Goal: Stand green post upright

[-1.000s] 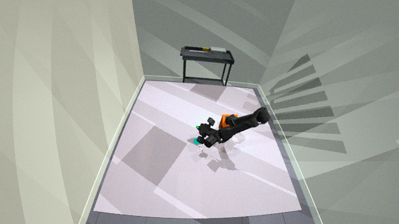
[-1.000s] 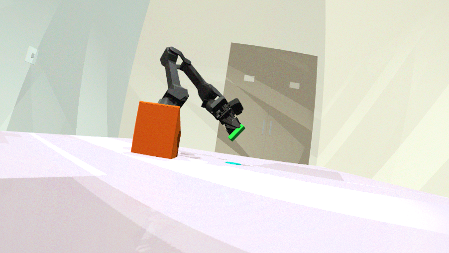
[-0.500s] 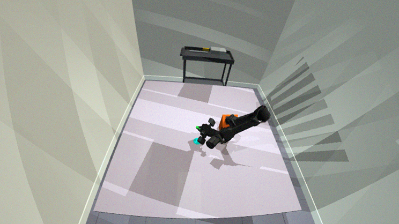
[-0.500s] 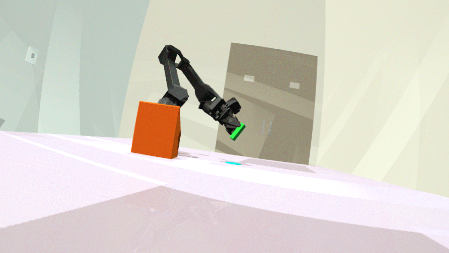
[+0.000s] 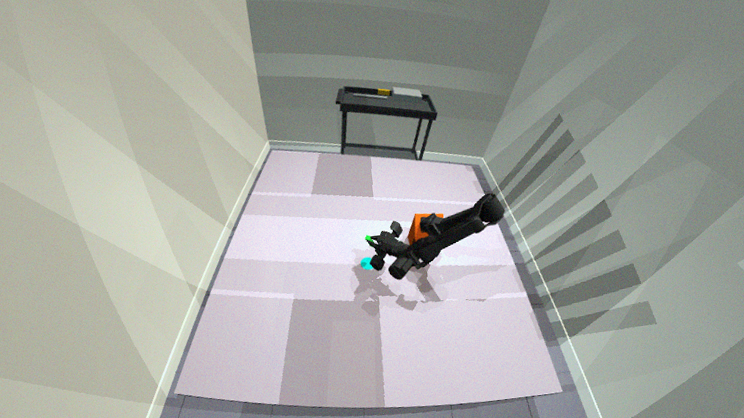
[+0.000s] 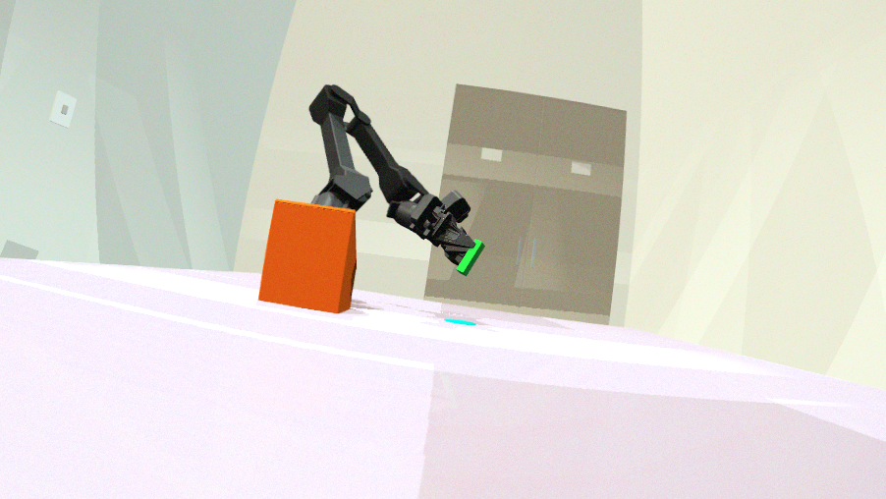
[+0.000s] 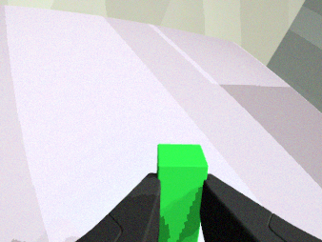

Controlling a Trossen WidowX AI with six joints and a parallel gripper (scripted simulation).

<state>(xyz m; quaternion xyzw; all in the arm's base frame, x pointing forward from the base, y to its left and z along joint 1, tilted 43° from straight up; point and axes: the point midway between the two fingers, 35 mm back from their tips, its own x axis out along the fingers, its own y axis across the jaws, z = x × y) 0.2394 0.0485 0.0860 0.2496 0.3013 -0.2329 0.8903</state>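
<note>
Right now my gripper tip is 14 cm above the cyan circle, 2 cm to the right of it and 1 cm past it. Also, from my gripper tip: green post: 2 cm below, 1 cm behind.
</note>
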